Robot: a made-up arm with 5 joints.
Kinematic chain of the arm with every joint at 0, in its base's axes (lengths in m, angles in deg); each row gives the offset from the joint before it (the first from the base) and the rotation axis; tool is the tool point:
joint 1: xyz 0 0 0.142 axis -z
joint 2: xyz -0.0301 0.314 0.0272 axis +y
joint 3: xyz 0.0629 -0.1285 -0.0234 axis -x
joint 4: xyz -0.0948 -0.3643 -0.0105 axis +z
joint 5: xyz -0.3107 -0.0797 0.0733 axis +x
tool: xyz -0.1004 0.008 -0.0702
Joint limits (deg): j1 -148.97..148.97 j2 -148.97..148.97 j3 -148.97..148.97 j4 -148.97..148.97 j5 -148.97..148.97
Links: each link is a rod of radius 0.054 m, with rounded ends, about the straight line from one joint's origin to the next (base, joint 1, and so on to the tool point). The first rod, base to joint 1, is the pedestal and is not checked.
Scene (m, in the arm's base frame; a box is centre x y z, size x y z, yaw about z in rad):
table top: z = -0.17
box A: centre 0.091 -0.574 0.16 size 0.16 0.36 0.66 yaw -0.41
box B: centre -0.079 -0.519 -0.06 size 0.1 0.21 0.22 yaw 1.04
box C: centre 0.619 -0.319 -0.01 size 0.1 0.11 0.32 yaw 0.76
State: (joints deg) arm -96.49 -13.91 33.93 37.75 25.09
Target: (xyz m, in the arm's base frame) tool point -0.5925 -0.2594 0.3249
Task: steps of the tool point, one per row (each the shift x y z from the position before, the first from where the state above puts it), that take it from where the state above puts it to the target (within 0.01 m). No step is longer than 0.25 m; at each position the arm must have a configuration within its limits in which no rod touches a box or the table.
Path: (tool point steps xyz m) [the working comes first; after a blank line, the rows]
Joints at the target: -31.98 -33.58 78.52 14.10 32.21
Straight joint move there: touches box A.

1: -0.0642 0.0197 0.1257
2: -0.0470 0.0644 0.1021
3: -0.1882 -0.0557 0.0615
4: -0.2043 -0.0184 0.0127
5: -0.1995 0.0240 -0.0350
6: -0.1739 0.0644 -0.0767
7: -0.0618 -0.0054 -0.1344
8: -0.0525 0.0383 -0.1521

